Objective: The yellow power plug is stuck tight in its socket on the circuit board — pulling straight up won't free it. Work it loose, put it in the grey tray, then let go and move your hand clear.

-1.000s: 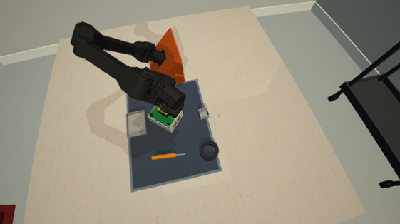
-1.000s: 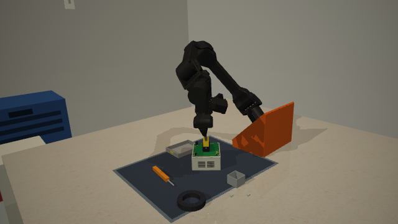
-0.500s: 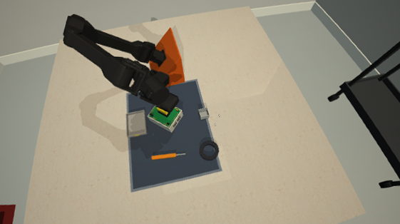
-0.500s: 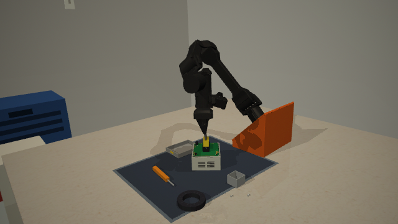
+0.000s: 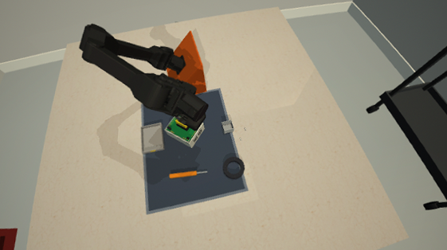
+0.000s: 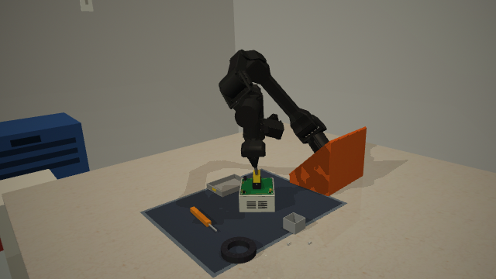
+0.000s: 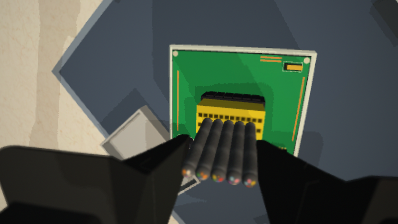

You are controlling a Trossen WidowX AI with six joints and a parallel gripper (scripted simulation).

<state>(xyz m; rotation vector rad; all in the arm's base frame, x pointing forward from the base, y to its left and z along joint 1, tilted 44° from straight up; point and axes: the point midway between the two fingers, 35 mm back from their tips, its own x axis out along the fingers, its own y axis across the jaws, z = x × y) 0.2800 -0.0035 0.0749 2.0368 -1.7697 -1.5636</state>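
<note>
Now: the yellow power plug 3 cm below my gripper tip. Round my gripper tip: dark mat 5 cm ahead, 12 cm below.
</note>
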